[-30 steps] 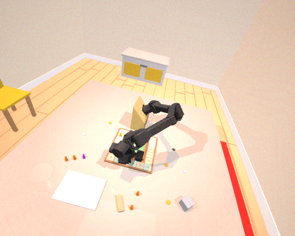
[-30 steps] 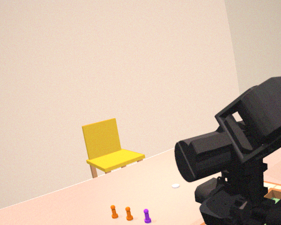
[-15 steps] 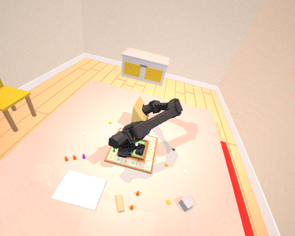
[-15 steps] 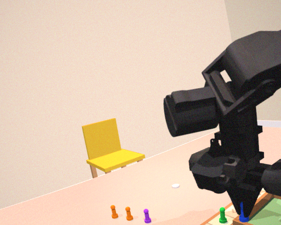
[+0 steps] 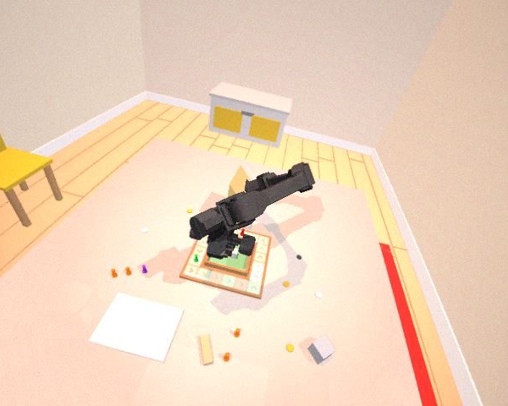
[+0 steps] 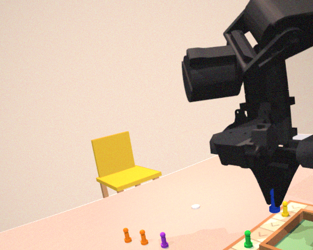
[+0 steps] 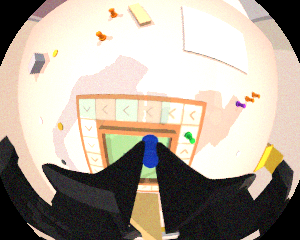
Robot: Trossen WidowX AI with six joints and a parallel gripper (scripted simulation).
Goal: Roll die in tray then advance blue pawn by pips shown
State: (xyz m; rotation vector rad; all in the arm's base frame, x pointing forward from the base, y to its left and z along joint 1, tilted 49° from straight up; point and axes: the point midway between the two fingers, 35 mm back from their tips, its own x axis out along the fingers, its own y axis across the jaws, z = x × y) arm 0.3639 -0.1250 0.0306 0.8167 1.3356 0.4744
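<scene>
The white die is 110 mm below my gripper tip, 110 mm behind it and 40 mm to the left of it. Round my gripper tip: green pawn (110 mm below, 80 mm to the right, 60 mm behind); then blue pawn (10 mm above); then green sunken tray (130 mm below, 110 mm behind, 30 mm to the left).
</scene>
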